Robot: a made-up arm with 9 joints. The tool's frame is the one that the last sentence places.
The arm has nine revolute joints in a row. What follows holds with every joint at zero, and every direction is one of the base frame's. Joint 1 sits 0.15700 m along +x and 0.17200 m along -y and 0.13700 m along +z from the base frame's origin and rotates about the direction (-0.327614, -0.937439, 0.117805), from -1.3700 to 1.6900 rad. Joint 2 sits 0.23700 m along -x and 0.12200 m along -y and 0.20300 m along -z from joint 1 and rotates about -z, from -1.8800 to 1.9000 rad. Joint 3 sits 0.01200 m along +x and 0.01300 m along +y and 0.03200 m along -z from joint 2 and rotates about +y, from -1.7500 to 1.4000 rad. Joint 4 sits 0.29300 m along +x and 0.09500 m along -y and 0.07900 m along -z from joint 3 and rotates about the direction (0.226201, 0.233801, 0.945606), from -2.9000 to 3.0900 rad. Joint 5 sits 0.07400 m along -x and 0.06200 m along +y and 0.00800 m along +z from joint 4 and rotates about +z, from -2.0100 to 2.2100 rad. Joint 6 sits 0.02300 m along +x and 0.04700 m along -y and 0.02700 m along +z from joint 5 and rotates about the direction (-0.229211, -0.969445, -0.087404), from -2.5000 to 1.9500 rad. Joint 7 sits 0.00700 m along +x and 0.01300 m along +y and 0.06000 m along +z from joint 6 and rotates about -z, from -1.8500 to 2.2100 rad. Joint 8 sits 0.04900 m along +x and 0.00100 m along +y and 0.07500 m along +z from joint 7 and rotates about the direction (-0.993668, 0.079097, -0.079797), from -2.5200 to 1.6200 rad. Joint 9 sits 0.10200 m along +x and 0.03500 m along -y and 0.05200 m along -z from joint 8 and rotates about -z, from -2.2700 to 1.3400 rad. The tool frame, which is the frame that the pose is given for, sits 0.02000 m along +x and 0.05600 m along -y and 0.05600 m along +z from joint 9; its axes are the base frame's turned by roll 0.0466, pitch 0.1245 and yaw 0.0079 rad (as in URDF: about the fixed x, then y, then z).
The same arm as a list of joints. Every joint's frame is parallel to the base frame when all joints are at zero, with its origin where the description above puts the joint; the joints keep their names.
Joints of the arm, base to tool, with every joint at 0 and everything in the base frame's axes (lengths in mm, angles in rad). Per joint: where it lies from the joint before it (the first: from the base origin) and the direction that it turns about. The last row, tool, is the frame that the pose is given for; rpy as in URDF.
joint 1: axis -0.327614 -0.937439 0.117805 origin 157.0 -172.0 137.0
joint 2: axis -z origin -237.0 -122.0 -203.0
joint 3: axis +y origin 12.0 13.0 -32.0
joint 4: axis 0.226201 0.233801 0.945606 origin 293.0 -95.0 -79.0
joint 5: axis +z origin -74.0 62.0 8.0
joint 6: axis -0.229211 -0.969445 -0.087404 origin 23.0 -47.0 27.0
joint 7: axis -z origin 7.0 13.0 60.0
joint 8: axis -0.993668 0.079097 -0.079797 origin 49.0 1.0 75.0
joint 9: axis -z origin 102.0 -35.0 -52.0
tool: origin 20.0 -56.0 56.0 rpy 0.0466 0.1245 0.0079
Joint limits (rad, base to tool): -1.3700..1.6900 -1.8800..1.9000 -1.7500..1.4000 -2.9000..3.0900 -2.0100..2.2100 -2.5000..1.9500 -1.8500..2.2100 -2.5200..1.6200 -2.2700..1.3400

